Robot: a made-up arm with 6 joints.
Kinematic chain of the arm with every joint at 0, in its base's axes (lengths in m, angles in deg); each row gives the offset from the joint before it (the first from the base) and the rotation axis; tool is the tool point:
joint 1: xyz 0 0 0.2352 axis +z
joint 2: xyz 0 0.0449 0 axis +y
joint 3: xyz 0 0 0.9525 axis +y
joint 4: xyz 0 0 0.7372 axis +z
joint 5: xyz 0 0 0 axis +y
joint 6: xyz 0 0 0.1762 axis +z
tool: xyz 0 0 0
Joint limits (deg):
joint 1: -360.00..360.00
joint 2: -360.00..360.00
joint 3: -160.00..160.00
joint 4: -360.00..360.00
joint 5: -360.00..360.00
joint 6: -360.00..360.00
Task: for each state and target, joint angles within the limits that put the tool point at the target. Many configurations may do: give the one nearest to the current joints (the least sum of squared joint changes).
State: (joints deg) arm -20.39 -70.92 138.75 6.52 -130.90 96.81
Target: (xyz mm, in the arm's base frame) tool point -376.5 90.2 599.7
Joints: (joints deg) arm -10.16 -84.34 159.82 10.55 -135.63 96.81
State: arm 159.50 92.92 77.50 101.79 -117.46 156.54
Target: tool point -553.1 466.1 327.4
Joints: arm 146.94 40.76 125.99 110.82 -125.66 156.54
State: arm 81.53 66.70 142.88 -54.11 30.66 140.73
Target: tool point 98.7 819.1 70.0
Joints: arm 85.06 42.12 122.66 -55.66 29.96 140.73
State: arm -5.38 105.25 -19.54 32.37 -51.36 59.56
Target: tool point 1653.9 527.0 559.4
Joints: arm 18.37 92.33 -19.77 30.62 -47.28 59.56
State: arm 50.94 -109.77 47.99 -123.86 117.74 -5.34
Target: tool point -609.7 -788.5 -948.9
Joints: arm 48.01 -152.00 37.52 -125.68 123.55 -5.34
